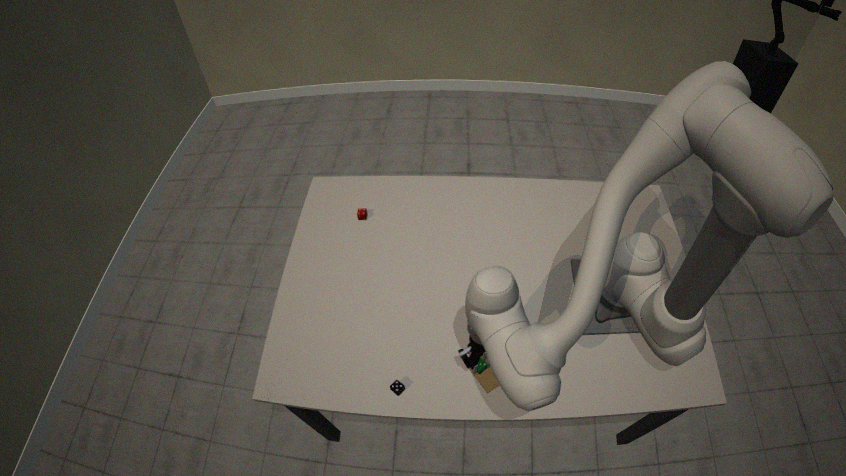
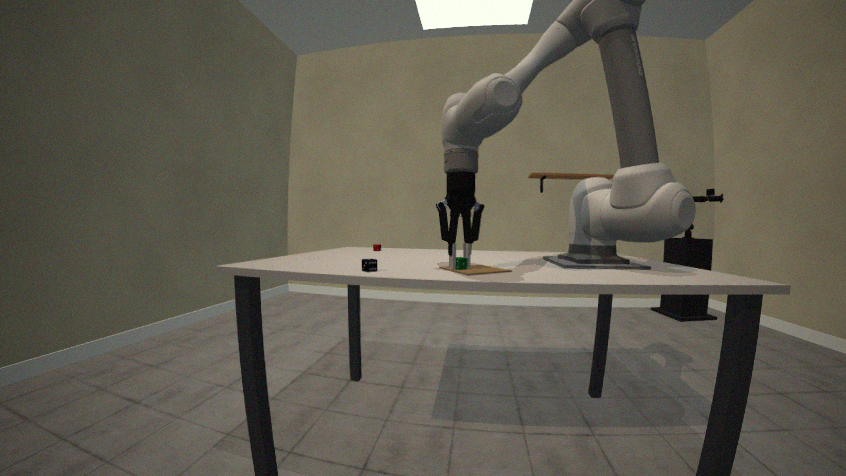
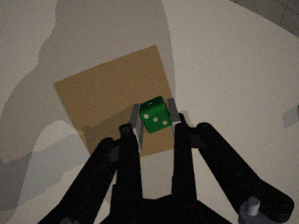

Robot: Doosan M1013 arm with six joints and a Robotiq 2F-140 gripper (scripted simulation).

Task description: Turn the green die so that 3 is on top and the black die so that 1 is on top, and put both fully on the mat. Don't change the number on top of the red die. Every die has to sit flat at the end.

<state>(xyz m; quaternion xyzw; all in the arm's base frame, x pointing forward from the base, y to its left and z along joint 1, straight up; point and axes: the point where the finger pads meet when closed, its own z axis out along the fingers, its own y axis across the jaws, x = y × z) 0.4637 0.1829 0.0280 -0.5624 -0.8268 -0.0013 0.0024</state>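
My hand is 20 mm above the green die. Round my hand: red die (590 mm to the right, 340 mm ahead, 20 mm below); black die (230 mm ahead, 50 mm to the left, 20 mm below); tan mat (40 mm below, 40 mm behind, 20 mm to the right).
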